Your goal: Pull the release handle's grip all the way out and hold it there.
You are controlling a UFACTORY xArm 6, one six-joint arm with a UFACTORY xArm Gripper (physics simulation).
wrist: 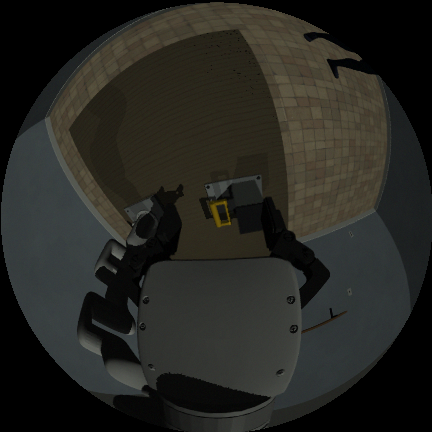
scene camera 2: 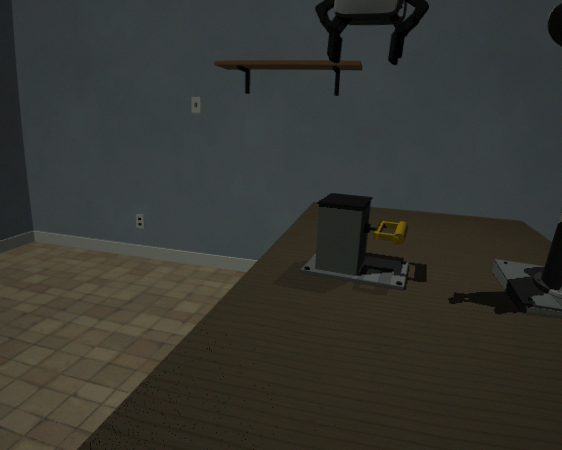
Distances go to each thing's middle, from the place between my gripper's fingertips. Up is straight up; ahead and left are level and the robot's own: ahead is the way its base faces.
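As for the grey base plate (scene camera 2: pixel 374 271), my hand is well above it and a long way to the left of it, yet just a shade past it.
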